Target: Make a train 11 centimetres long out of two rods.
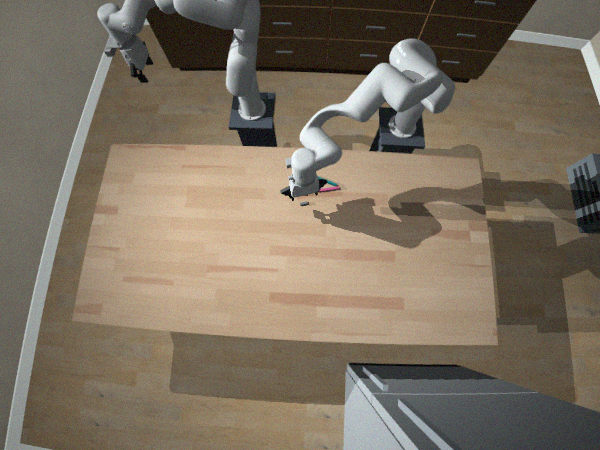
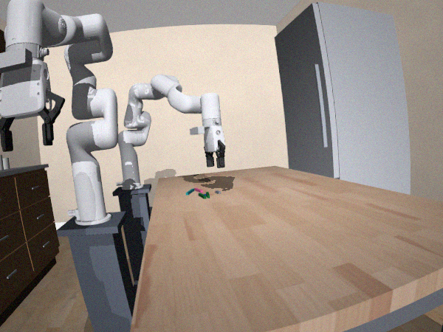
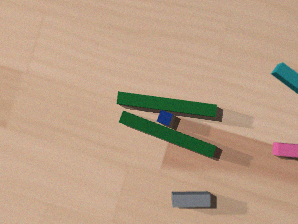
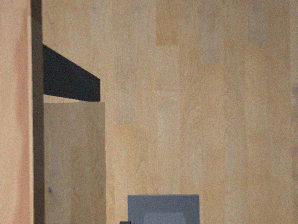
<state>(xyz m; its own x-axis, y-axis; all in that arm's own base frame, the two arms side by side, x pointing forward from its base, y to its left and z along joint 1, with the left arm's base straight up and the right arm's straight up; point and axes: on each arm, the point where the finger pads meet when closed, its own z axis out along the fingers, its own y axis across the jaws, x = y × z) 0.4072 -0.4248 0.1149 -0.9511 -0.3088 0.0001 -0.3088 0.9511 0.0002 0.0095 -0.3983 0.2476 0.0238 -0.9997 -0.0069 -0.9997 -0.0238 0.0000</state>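
Observation:
Right now my left hand is 50 mm past the small blue rod, 40 mm to the left of it and 110 mm above it. Also, from my left hand: short grey rod 110 mm below; pink rod 80 mm behind, 90 mm to the left, 110 mm below; turquoise rod 110 mm behind, 80 mm to the left, 110 mm below.

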